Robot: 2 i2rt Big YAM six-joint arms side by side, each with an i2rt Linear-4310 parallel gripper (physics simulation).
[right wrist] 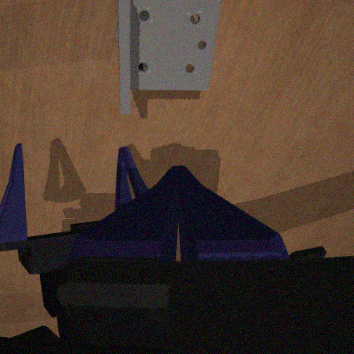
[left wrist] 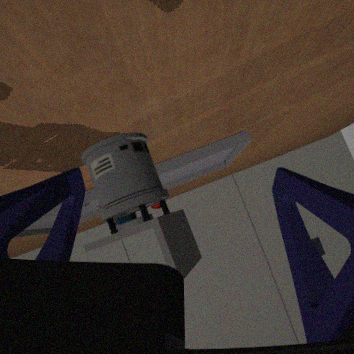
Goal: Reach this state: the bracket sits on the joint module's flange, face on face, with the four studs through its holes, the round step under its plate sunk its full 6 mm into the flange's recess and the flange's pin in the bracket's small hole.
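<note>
The grey joint module shows in the left wrist view, left of centre, with black studs on its flange. The grey L-shaped bracket appears past the stud ends in the left wrist view, with a visible gap from the flange. In the right wrist view its plate shows at the top, holes bare, wood visible through some; its raised wall is at the left. My left gripper is wide open, nothing between its fingers. My right gripper is shut and empty, below the bracket in its view, apart from it.
A pale grey tray-like piece lies behind the module. Small blue and red items show between the studs. The wooden table ends at an edge with pale tiled floor beyond. Arm shadows fall across the wood.
</note>
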